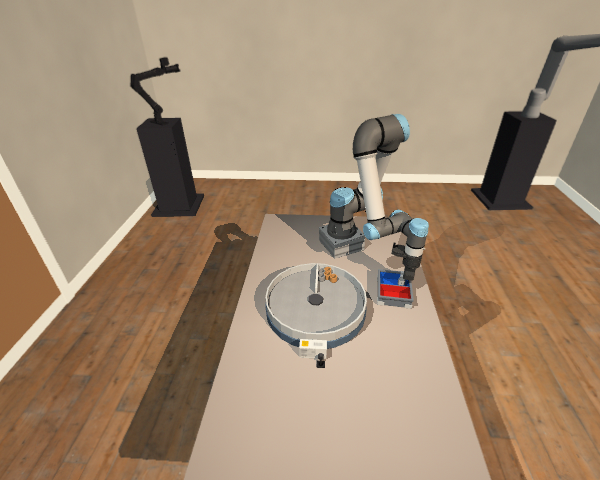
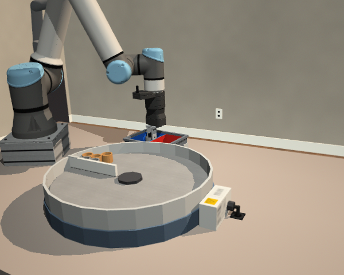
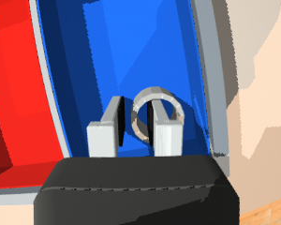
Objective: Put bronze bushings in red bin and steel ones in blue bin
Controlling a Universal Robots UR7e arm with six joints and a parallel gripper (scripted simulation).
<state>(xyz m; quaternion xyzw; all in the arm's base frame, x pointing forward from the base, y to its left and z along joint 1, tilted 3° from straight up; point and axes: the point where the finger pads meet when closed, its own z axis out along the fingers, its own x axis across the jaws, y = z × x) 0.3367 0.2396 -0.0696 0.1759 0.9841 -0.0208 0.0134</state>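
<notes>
Now: hand 40 mm to the left of the bin and 40 mm short of it. From my hand the other things lie so: round turntable (400 mm to the right, 130 mm ahead, 20 mm above).
</notes>
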